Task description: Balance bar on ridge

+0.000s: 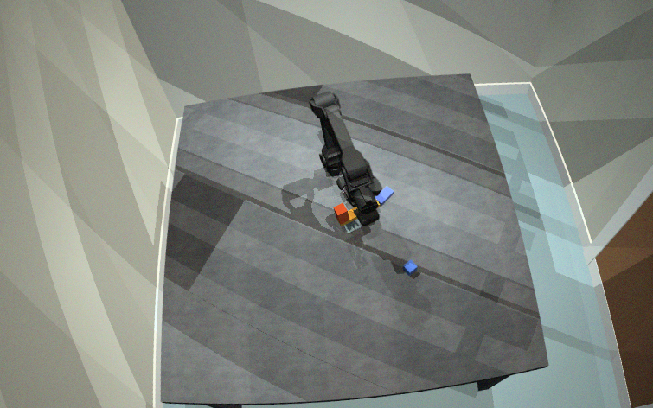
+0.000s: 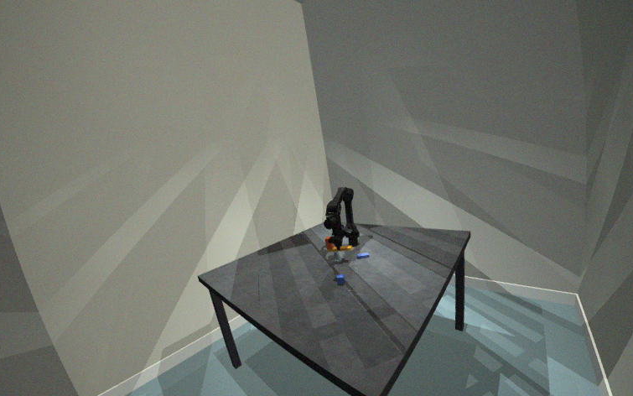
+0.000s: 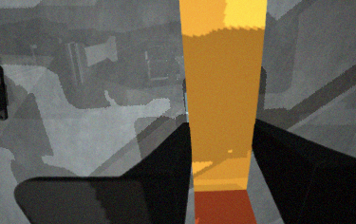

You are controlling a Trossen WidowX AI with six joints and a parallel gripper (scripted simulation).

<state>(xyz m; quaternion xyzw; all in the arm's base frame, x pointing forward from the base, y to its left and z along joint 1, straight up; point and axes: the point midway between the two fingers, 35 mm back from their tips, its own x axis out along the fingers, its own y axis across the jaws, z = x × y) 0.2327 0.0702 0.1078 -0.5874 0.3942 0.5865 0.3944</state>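
Right now the flat blue block is 10 cm to the left of my gripper tip, 9 cm behind it and 7 cm below it. The rest, counted from my gripper tip: small blue cube 20 cm ahead, 15 cm to the left, 6 cm below.
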